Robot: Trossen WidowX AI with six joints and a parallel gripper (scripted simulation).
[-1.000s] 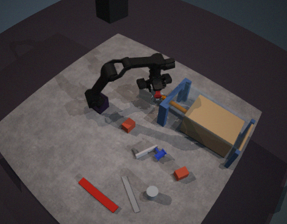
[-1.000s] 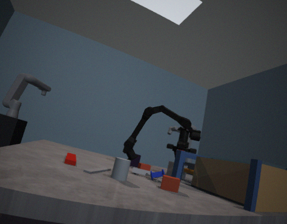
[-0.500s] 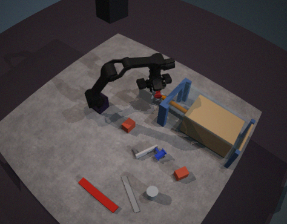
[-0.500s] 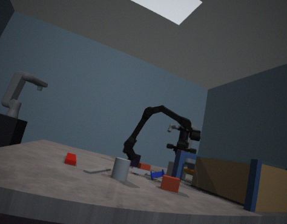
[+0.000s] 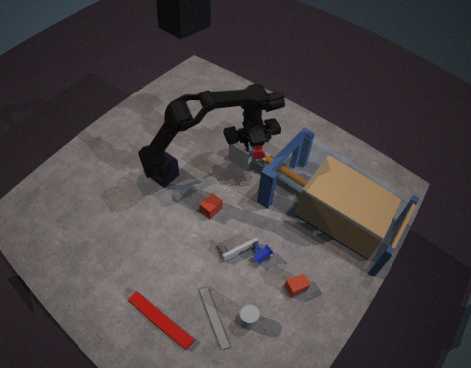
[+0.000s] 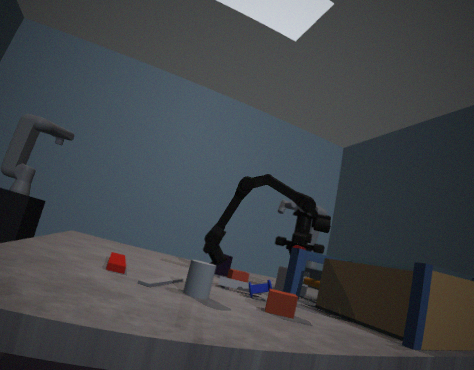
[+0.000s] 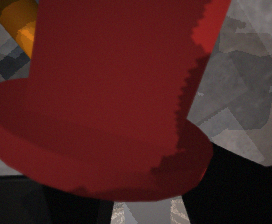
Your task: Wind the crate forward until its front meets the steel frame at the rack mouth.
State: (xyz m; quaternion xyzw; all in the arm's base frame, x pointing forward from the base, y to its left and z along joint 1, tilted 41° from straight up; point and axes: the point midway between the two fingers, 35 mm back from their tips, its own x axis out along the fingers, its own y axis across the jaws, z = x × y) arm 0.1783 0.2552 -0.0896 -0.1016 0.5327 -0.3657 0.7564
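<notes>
Right now the grey winch is 70 mm below my gripper tip, 60 mm behind it and 10 mm to the left of it. From my gripper tip the other things lie so: blue t-shaped piece (270 mm ahead, 230 mm to the right, 70 mm below); then winch handle with red knob (20 mm above, 10 mm to the right, 10 mm ahead); then grey strip (480 mm to the right, 330 mm ahead, 100 mm below).
</notes>
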